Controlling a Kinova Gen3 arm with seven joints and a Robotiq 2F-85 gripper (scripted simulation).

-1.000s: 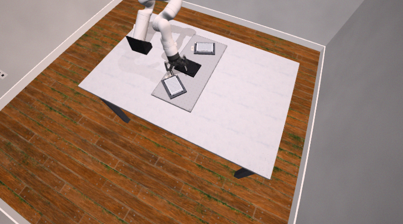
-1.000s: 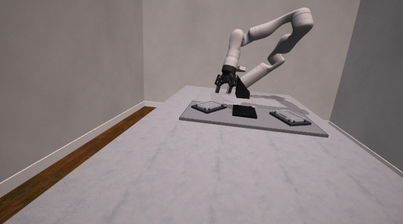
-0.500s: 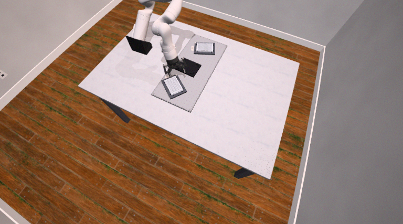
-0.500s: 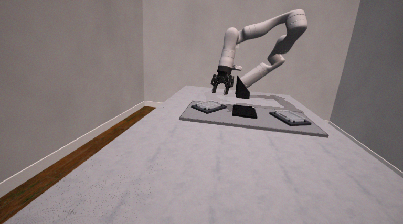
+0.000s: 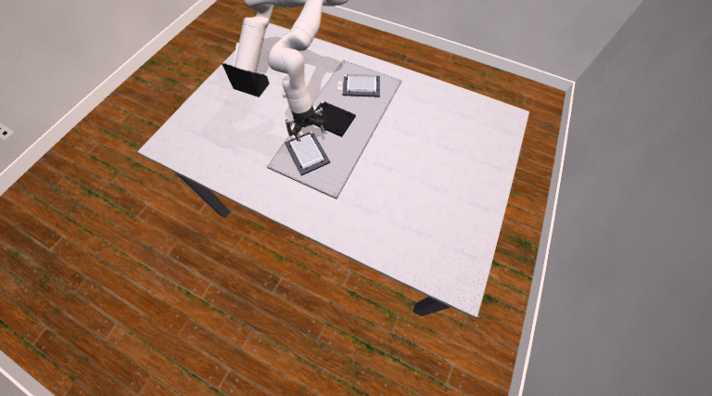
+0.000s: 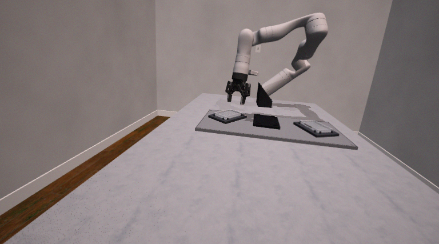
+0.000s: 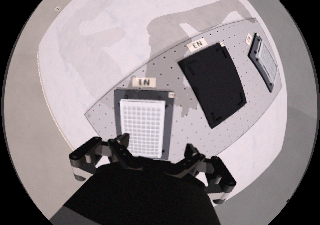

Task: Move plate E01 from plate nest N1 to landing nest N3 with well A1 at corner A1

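Now: the nest N1 80 mm below my hand, 30 mm to the right of it and 10 mm behind it. The rest, counted from my hand: landing nest N3: 160 mm to the left, 80 mm below, 20 mm ahead.
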